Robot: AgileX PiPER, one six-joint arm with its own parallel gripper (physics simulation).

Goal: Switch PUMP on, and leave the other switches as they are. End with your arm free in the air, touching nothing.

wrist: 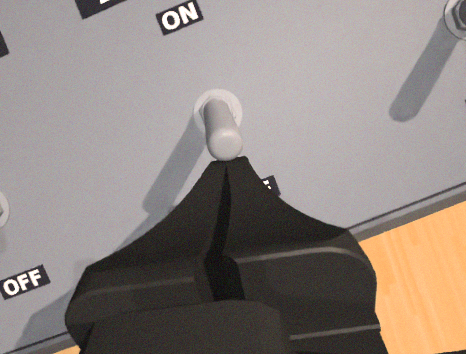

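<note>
A light grey toggle switch lever [224, 135] stands in a round white collar near the middle of the wrist view, its rounded tip tilted towards the OFF side. An ON label [180, 18] is above it, and part of another label [271, 185], mostly hidden by the gripper, is below it. My gripper [232, 182] is shut with no thing between the fingers. Its fingertips are right at the lower side of the lever's tip; whether they touch it I cannot tell. The name label of this switch is cut off at the top edge.
The grey panel [320, 125] fills most of the view. Another switch's base [457, 17] is at the upper right, and part of a third [3, 209] at the left edge, above an OFF label [25, 282]. A wooden surface [420, 270] lies beyond the panel's lower edge.
</note>
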